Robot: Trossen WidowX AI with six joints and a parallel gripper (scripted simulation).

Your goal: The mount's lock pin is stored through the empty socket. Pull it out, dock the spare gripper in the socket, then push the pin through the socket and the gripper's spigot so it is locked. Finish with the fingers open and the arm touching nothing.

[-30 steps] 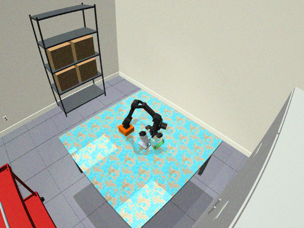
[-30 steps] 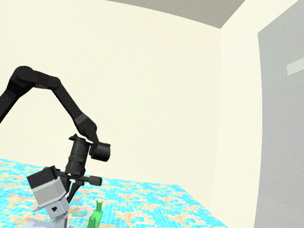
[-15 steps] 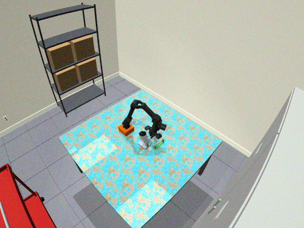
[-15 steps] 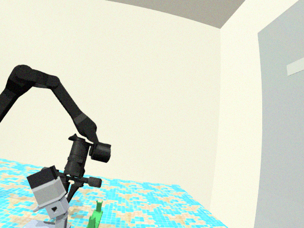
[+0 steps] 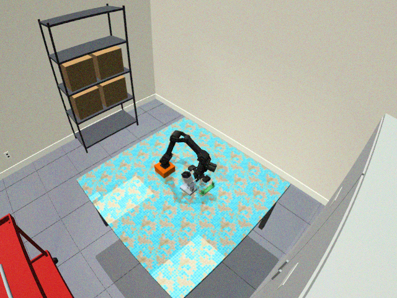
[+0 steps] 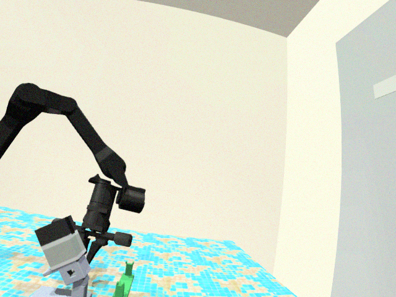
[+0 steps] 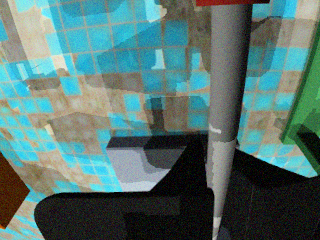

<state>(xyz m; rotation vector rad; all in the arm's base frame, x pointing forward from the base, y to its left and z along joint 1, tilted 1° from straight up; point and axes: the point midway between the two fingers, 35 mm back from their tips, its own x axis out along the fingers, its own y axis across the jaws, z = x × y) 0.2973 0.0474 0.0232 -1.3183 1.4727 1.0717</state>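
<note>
Right now my gripper tip is 70 mm to the left of the grey mount and 10 mm past it. Round my gripper tip: green rest: 100 mm ahead, 20 mm to the left, 20 mm below; spare gripper: 70 mm to the right, 70 mm above, 30 mm behind.
</note>
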